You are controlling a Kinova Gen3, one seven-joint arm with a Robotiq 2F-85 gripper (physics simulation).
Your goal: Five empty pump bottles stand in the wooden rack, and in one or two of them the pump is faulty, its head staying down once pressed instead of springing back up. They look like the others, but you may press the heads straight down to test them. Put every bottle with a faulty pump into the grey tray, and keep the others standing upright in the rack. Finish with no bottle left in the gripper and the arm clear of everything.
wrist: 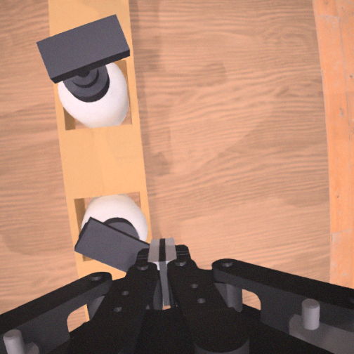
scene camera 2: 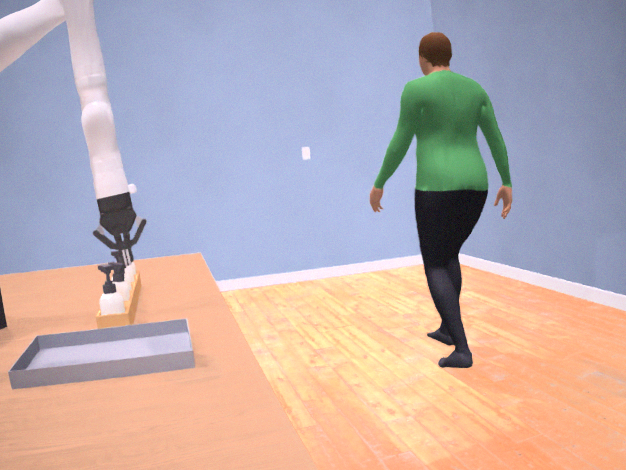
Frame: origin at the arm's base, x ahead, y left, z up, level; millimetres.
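Seen in the pictures: gripper, between the fingertips: (scene camera 2: pixel 129 265).
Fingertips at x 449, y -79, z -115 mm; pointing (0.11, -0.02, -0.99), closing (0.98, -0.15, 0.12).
A point is followed by its place in that frame.
My gripper (scene camera 2: pixel 125 255) {z -115, x 449, y -79 mm} (wrist: pixel 163 253) is shut and empty, low over the rack. In the wrist view its tips overlap the right end of a dark pump head (wrist: pixel 106 244); contact is unclear. That head's white bottle (wrist: pixel 114 206) stands upright in a slot of the wooden rack (scene camera 2: pixel 113 320) {z -200, x 395, y -213 mm} (wrist: pixel 105 160). Another upright bottle (wrist: pixel 95 111) stands in the slot above, its broad head (wrist: pixel 84 47) angled. In the scene view the nearest bottle (scene camera 2: pixel 111 303) {z -167, x 396, y -206 mm} has its head (scene camera 2: pixel 110 265) {z -93, x 405, y -191 mm} raised on a visible stem. The bottles behind overlap one another. The grey tray (scene camera 2: pixel 101 371) {z -220, x 359, y -447 mm} holds no bottle.
The rack and tray stand on the wooden table (scene camera 2: pixel 202 424) {z -234, x 473, y -668 mm}, with the tray in front of the rack's near end. A person in a green top (scene camera 2: pixel 450 136) stands on the floor to the right. Part of a dark object (scene camera 2: pixel 2 309) {z -190, x 138, y 5 mm} shows at the left edge.
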